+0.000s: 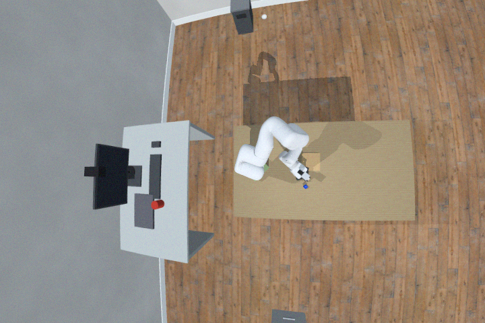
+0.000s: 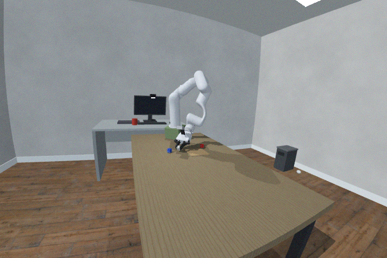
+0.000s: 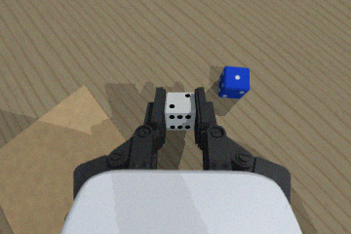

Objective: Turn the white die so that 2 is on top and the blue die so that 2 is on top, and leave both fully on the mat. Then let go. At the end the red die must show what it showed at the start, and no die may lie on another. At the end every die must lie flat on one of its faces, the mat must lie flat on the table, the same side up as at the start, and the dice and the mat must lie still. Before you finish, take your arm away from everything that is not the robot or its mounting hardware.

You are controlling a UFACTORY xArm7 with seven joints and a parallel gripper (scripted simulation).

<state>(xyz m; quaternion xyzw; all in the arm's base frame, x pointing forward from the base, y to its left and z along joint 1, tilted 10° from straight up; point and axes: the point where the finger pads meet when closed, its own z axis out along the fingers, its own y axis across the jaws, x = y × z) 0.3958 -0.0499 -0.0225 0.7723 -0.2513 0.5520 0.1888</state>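
The white die lies 1 cm ahead of my hand and 1 cm below it. The rest, counted from my hand: red die: 8 cm behind, 21 cm to the left, 3 cm below; then tan mat: 3 cm ahead, 13 cm to the left, 4 cm below; then blue die: 7 cm to the right, 3 cm below.
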